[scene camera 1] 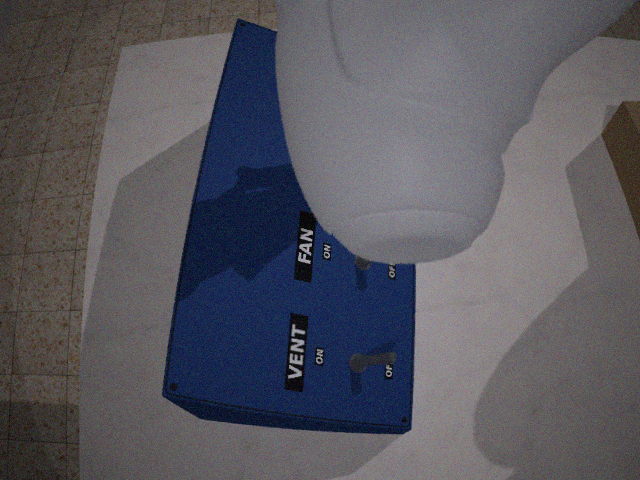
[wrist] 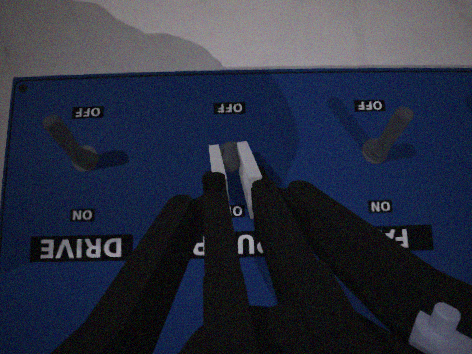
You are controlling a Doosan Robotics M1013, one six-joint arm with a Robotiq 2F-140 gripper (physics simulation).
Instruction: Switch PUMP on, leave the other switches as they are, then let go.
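Frame: origin at the arm's base, x ahead, y left, z up, level; centimetres.
Where they show: gripper, fingertip midpoint: [wrist: 229, 159].
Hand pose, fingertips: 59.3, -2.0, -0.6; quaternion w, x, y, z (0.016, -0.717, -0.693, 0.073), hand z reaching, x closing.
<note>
Each offset is from my fingertips to the top centre of the thing, as dx, dy, dz.
The blue switch panel [scene camera 1: 232, 335] [wrist: 165, 100] lies on the pale surface. In the wrist view the PUMP lever @[-0.6, +0.2, +3.9] [wrist: 230, 155] stands between the two white finger pads of my gripper [wrist: 229, 159], which is shut on it. The lever's lower end shows there between the pads; it does not reach toward its OFF label as its neighbours do, and its exact tilt is hard to tell. The PUMP label @[+6.3, -0.4, +2.6] [wrist: 248, 244] is partly hidden by the fingers. In the scene view the arm hides the gripper and PUMP.
The DRIVE lever @[-3.0, -11.6, +2.8] [wrist: 67, 140] leans toward OFF. The FAN lever @[-0.8, +12.3, +2.8] [wrist: 390, 132] leans toward OFF; its base shows beside the arm [scene camera 1: 403, 129] in the scene view. The VENT lever @[+0.3, +24.2, +2.8] [scene camera 1: 374, 359] points to OFF. A brown block [scene camera 1: 628, 149] stands at the right edge.
</note>
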